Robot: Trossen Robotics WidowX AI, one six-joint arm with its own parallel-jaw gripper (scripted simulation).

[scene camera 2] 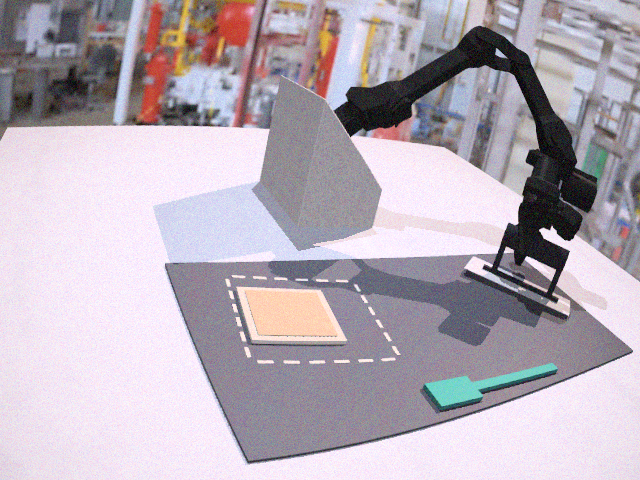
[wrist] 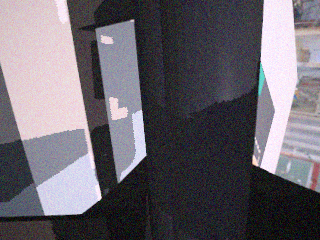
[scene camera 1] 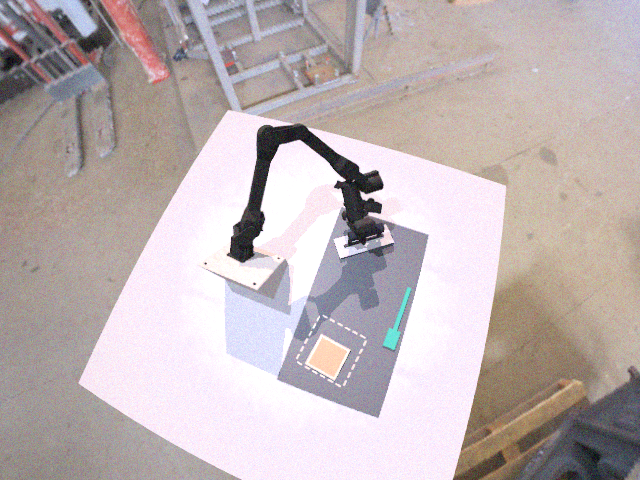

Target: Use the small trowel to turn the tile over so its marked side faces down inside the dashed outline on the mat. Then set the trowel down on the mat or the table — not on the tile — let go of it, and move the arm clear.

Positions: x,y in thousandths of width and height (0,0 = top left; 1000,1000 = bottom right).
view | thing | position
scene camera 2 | gripper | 812,541
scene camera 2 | teal trowel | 716,816
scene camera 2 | tile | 427,657
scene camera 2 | grey mat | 696,670
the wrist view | gripper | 577,665
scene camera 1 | gripper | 566,507
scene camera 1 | tile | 512,745
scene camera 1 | grey mat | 570,609
